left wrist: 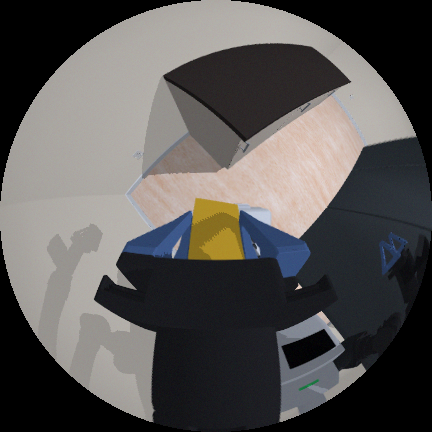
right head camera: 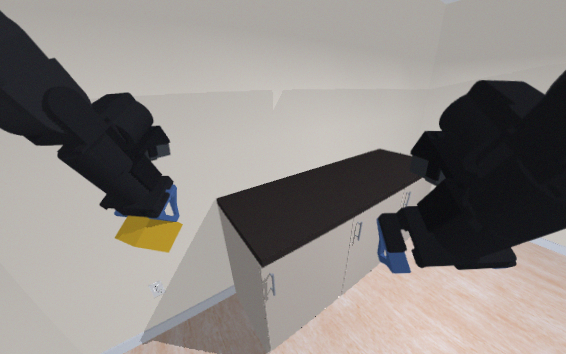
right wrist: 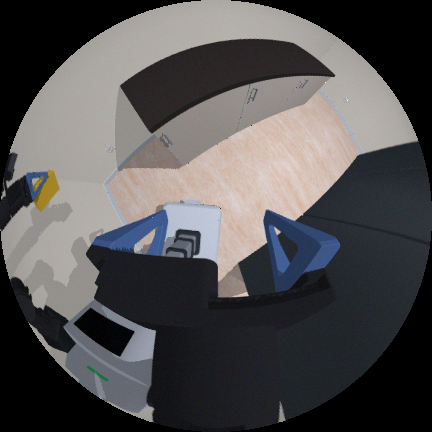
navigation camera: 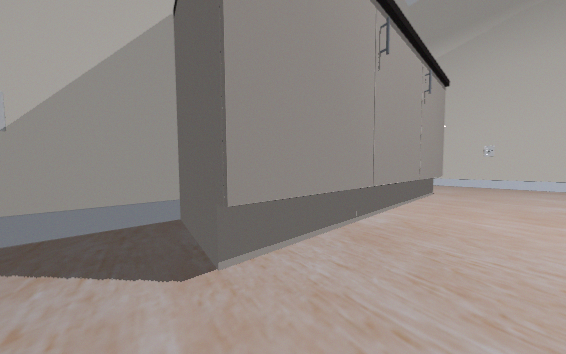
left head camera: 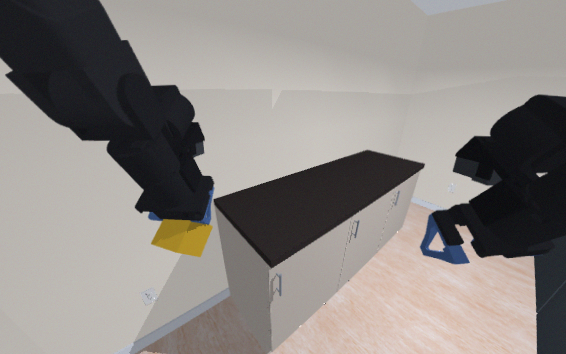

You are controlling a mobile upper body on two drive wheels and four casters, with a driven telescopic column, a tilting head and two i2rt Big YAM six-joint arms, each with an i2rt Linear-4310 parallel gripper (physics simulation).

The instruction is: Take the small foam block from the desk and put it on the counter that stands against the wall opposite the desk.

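Places are measured from the left arm's base along level axes (x back, y right, z up), in centimetres.
Pixels of known places: left gripper, fingertip midpoint: (left wrist: 215,215) (right head camera: 167,218) (right wrist: 45,174) (left head camera: 197,220); right gripper, fingertip midpoint: (left wrist: 384,237) (right head camera: 410,255) (right wrist: 215,214) (left head camera: 448,248).
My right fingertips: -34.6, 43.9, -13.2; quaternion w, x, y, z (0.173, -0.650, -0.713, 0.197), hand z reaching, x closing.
Ahead of a thing's pixels: the offset from my right fingertips to its middle, as dx, dy, dz. "*": to the spot under its first point. Level surfaces: height alone.
A yellow foam block @(-2.4, -44.3, +0.1) (left head camera: 182,237) (right head camera: 150,234) (left wrist: 216,230) (right wrist: 47,190) is held in the air. My left gripper (left head camera: 181,221) (right head camera: 147,217) (left wrist: 215,215) is shut on the block, which sticks out past the blue fingertips. The counter @(dz -36.4) (left head camera: 320,195) (right head camera: 320,195) (left wrist: 260,85) (right wrist: 220,65) has a dark top and pale doors. It stands against the wall, to the right of the block in both head views. My right gripper (right wrist: 215,214) is open, its blue fingers wide apart. In both head views it is to the right, in front of the counter. The desk does not show clearly.
A large dark panel (left head camera: 550,300) (left wrist: 370,200) (right wrist: 380,200) stands at the right. The counter's near end and door handles @(* -34.4, -30.6, -56.2) (left head camera: 276,285) (right head camera: 270,284) face the room. The robot's pale base (right wrist: 210,225) is low between the right fingers. A wall (left head camera: 75,175) rises at the left.
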